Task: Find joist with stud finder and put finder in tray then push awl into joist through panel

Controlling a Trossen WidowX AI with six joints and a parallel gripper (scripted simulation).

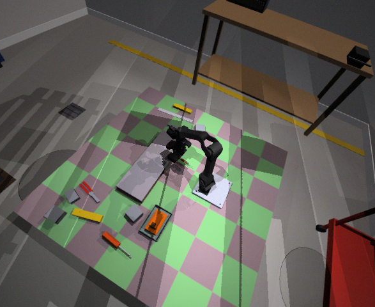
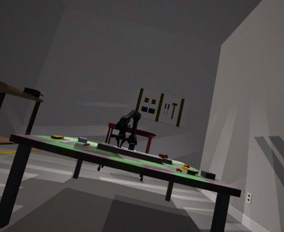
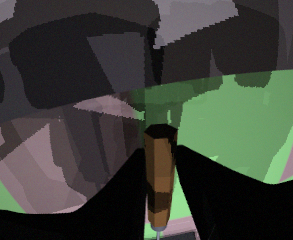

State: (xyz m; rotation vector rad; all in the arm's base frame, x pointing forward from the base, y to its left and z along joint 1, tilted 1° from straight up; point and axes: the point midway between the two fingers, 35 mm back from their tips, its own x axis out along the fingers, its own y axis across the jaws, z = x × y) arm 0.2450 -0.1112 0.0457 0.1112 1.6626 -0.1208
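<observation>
Right now the awl is 6 cm behind my gripper tip and 1 cm to the left of it. From my gripper tip the other things lie so: ruler: 23 cm ahead, 37 cm to the right, 3 cm below; then glass-like tray: 8 cm behind, 43 cm to the left, 2 cm below; then orange stud finder: 9 cm behind, 44 cm to the left, 1 cm above.
</observation>
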